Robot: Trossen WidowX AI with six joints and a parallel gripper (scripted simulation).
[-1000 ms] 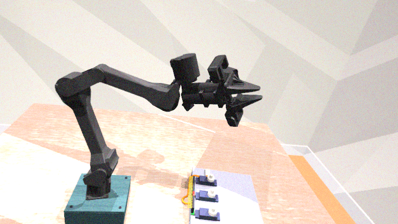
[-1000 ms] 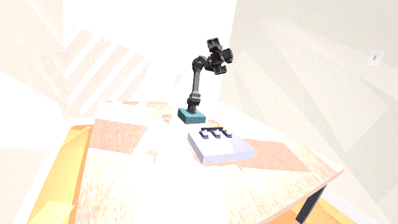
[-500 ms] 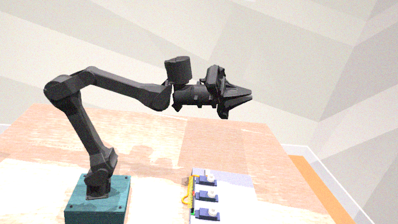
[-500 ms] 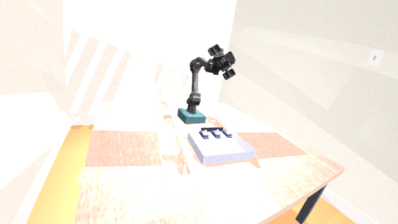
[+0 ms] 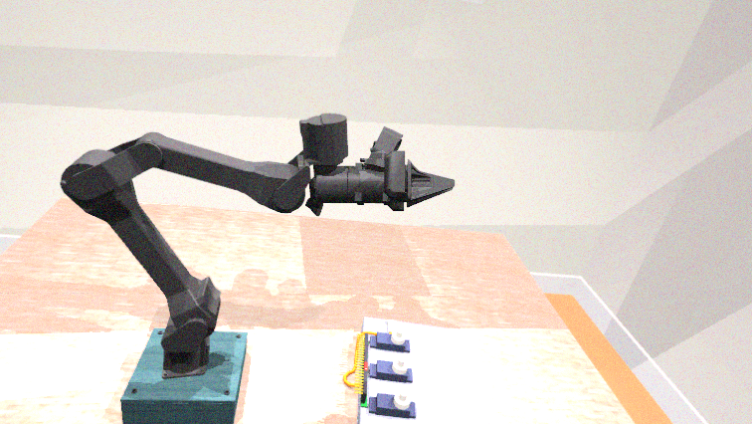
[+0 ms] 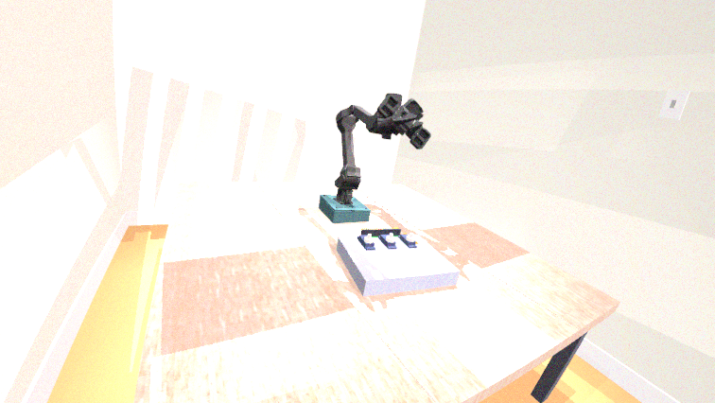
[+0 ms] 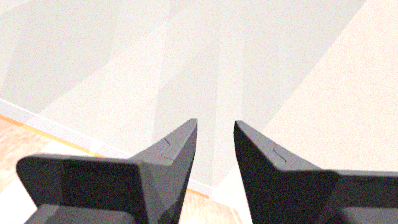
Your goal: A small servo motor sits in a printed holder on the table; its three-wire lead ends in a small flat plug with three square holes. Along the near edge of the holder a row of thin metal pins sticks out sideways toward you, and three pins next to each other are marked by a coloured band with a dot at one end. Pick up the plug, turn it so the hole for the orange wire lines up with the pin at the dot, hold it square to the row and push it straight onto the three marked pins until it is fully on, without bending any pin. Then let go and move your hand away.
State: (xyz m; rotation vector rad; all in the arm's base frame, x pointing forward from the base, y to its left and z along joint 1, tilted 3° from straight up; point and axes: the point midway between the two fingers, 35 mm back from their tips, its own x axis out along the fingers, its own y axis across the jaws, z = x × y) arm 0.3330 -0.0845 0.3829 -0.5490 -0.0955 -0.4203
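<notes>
Right now my gripper tip is 8 cm past the red band and 37 cm above it. The rest, counted from my gripper tip: white dot (8 cm behind, 37 cm below); printed holder (8 cm ahead, 3 cm to the right, 42 cm below).
</notes>
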